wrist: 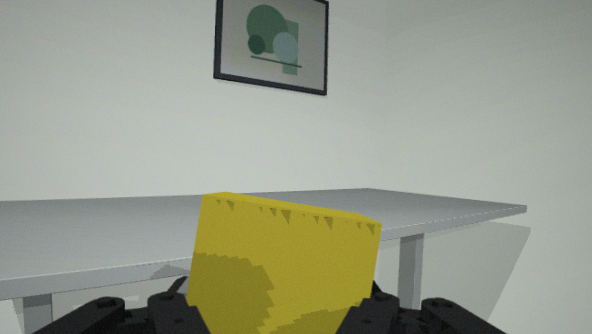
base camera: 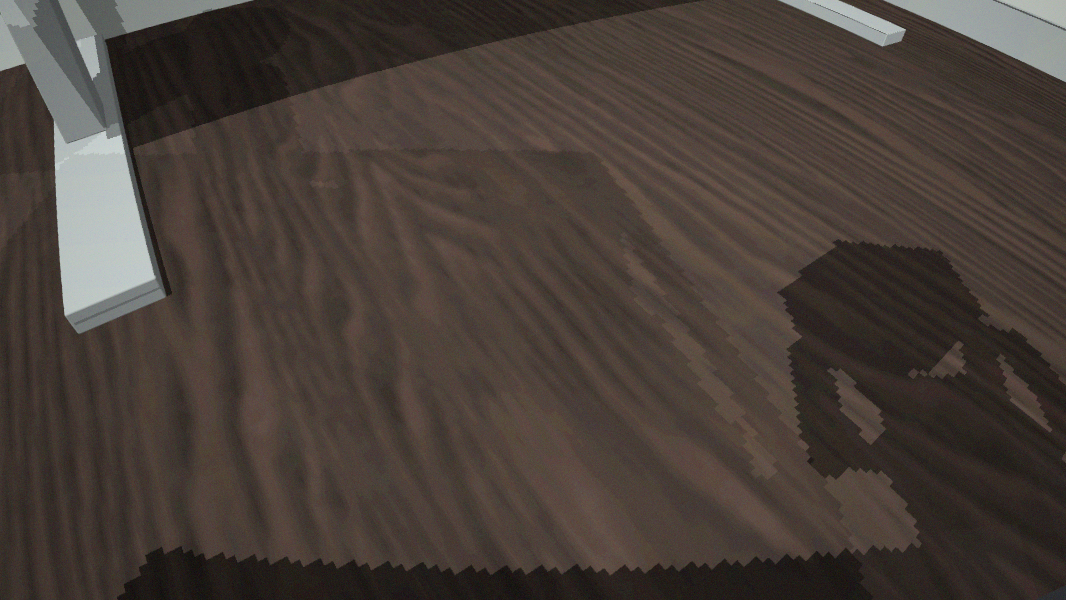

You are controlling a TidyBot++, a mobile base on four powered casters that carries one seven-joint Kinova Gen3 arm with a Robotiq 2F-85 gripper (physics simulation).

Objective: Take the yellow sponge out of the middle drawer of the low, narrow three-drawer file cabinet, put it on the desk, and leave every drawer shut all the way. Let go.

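Frame: origin at the arm's base, x left, y back, z up, level; centimetres.
Seen in the pictures: gripper, fingertip midpoint: (wrist: 276,287).
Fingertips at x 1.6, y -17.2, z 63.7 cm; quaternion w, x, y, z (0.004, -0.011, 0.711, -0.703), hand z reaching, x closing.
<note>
A point is followed by its place in that frame.
The yellow sponge (wrist: 285,250) @[y -13.0, x 1.2, z 66.5 cm] stands upright between the two black fingers in the wrist view. My gripper (wrist: 276,287) @[y -17.2, x 1.6, z 63.7 cm] is shut on it; the fingertips are partly hidden by the sponge. The grey desk (wrist: 100,230) @[y -64.3, x 35.6, z 55.4 cm] lies beyond the sponge, its top seen at a shallow angle from slightly above, with its front edge running behind the sponge. The gripper and sponge are in front of the desk edge in this view; the exact gap cannot be told. The file cabinet and its drawers do not show in either view.
In the base view a white desk foot (base camera: 108,231) stands on the dark wood floor (base camera: 447,335) @[y -39.7, x 5.0, z -39.6 cm] at the left, and another foot (base camera: 857,22) is at the top right. The arm's shadow falls at the right. A framed picture (wrist: 272,40) @[y -146.6, x 8.9, z 118.2 cm] hangs on the wall behind the desk.
</note>
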